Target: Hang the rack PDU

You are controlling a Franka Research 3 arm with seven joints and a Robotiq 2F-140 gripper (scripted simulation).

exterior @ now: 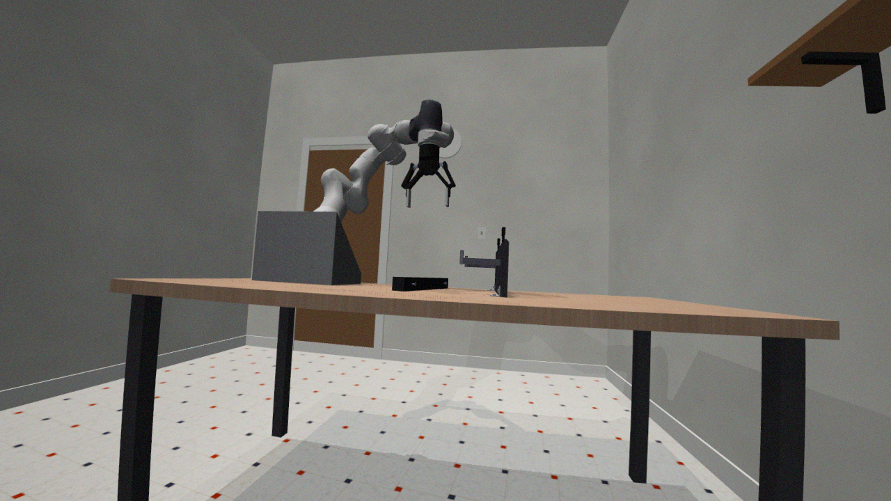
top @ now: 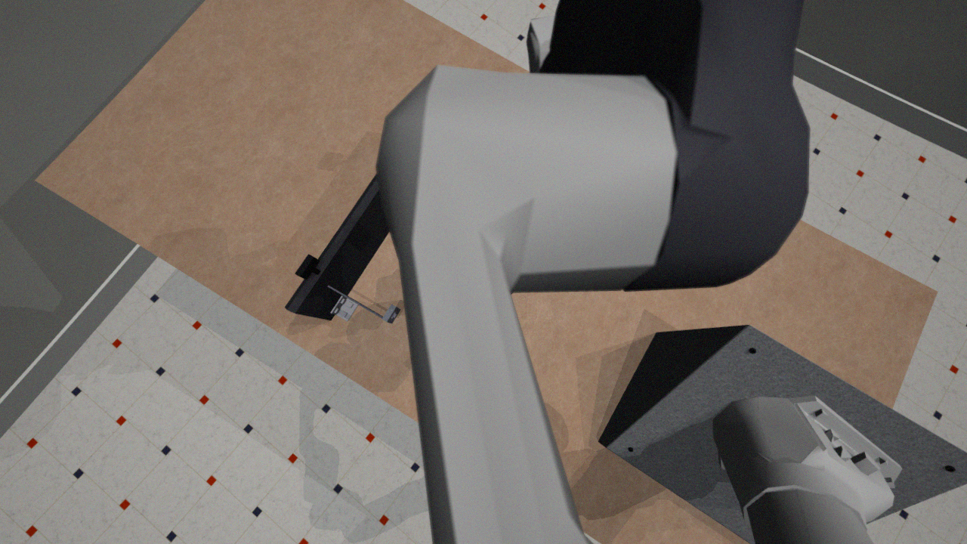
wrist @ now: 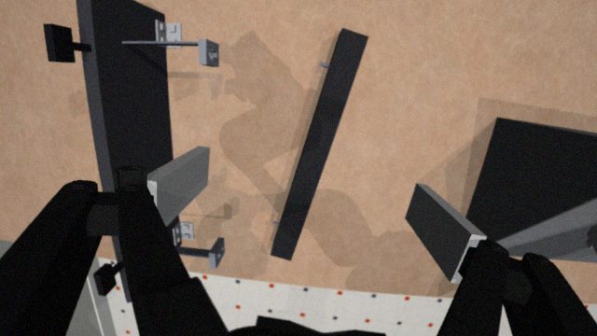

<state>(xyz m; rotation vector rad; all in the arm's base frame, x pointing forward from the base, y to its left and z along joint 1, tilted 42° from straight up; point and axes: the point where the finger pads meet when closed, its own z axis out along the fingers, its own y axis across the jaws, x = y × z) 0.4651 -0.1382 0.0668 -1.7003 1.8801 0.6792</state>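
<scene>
Now: the rack PDU 1 cm ahead of my hand, 5 cm to the left of it and 29 cm below it. The rest, counted from my hand: dark upright board: 27 cm ahead, 6 cm to the left, 23 cm below.
</scene>
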